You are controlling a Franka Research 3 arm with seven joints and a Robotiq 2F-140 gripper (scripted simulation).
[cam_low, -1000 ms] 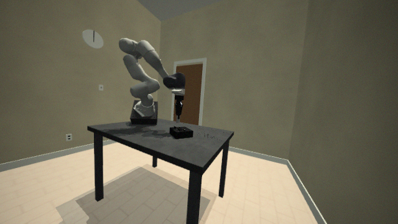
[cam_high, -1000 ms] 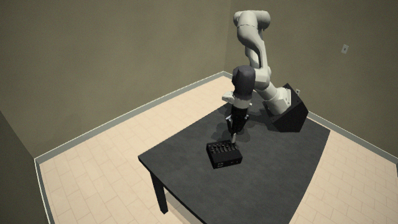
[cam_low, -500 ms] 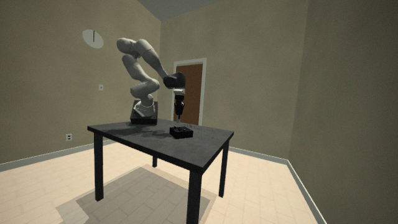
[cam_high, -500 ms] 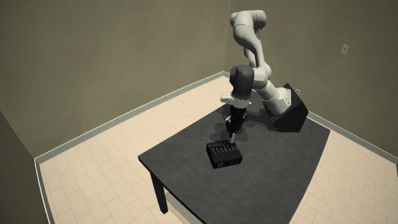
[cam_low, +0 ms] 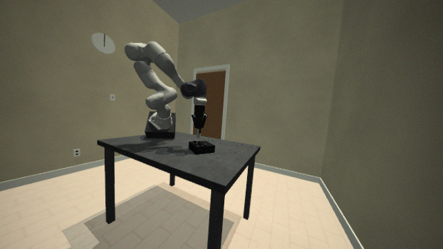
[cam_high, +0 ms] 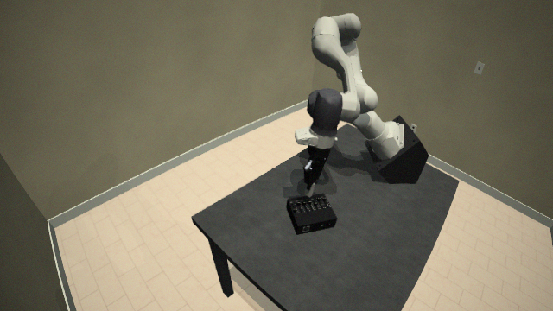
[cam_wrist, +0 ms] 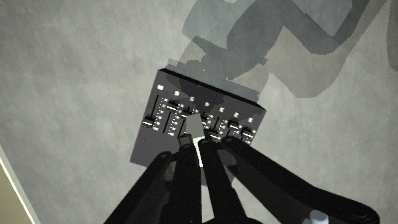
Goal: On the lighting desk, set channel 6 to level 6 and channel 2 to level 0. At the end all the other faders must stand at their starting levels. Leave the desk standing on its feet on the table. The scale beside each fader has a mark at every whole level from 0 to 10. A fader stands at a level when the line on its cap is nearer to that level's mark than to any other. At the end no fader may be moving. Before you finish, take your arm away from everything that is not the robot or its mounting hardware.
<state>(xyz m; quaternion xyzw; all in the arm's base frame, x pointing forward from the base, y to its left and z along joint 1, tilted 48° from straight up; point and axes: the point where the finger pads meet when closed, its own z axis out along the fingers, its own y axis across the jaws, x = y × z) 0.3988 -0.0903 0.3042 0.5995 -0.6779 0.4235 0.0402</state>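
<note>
My hand is 70 mm above the channel 6 cap, 30 mm to the left of it and 20 mm short of it. The rest, counted from my hand: channel 1 cap 70 mm below, 60 mm to the left, 50 mm behind; channel 2 cap 70 mm below, 40 mm to the left, 40 mm behind.
</note>
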